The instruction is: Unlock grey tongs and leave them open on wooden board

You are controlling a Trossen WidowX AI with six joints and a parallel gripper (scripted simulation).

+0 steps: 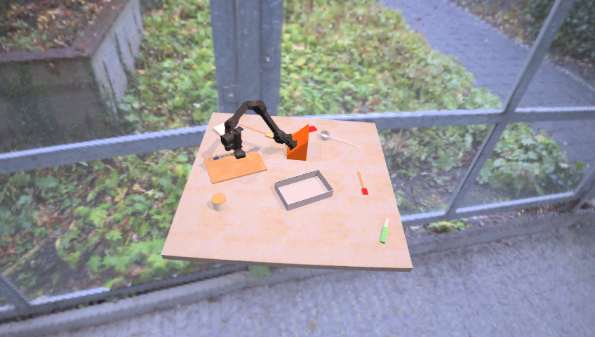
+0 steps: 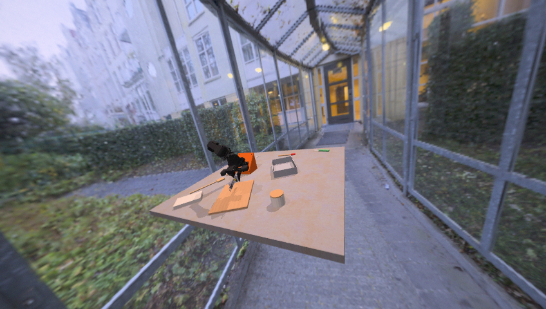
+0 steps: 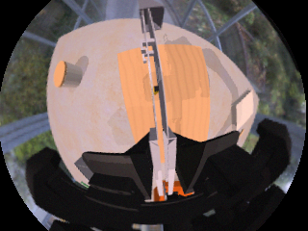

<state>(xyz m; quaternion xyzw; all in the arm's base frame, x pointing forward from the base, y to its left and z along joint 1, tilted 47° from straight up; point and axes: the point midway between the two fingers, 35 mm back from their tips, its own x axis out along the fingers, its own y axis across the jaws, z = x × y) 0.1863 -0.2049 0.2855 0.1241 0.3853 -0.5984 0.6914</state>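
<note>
My gripper tip is 9 cm above the wooden board, 4 cm past it and 3 cm to the left of it. The rest, counted from my gripper tip: pale block: 38 cm behind, 14 cm to the right, 9 cm below; round wooden canister: 32 cm ahead, 6 cm to the right, 6 cm below; roasting tin: 42 cm to the left, 17 cm ahead, 7 cm below.
</note>
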